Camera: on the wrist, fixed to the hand. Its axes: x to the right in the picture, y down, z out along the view.
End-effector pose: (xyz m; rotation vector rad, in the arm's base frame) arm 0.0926 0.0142 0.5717 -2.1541 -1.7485 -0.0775
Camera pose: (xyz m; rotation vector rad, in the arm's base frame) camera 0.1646 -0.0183 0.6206 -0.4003 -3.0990 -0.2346
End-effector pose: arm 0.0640 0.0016 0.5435 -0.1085 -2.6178 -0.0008
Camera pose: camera 0.1037 0.0622 0.6016 1.8937 -2.2600 -0.6376
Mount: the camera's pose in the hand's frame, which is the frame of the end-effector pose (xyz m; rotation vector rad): -0.0007 0.0623 -0.0689 -0.0873 -0.2746 -1.5274
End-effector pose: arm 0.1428 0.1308 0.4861 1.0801 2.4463 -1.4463
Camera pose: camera 0.1995 0.2040 0.4785 1.0233 -2.3478 1.0919
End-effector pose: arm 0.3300 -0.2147 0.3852 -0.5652 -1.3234 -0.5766
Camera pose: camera 0.4217 -0.2154 0.3704 0.4622 -1.8553 -1.8274
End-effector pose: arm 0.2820 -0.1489 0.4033 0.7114 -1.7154 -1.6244
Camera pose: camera 0.3390 -0.1872 0.4659 -1.5041 0.8026 1.9757
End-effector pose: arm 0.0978 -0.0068 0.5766 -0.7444 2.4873 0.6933
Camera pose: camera 0.0423 -0.0008 0.6509 -1.9707 1.0434 0.2314
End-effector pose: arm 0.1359 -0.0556 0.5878 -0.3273 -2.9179 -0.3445
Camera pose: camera 0.1622 -0.0137 0.6665 -1.6774 2.2634 0.4955
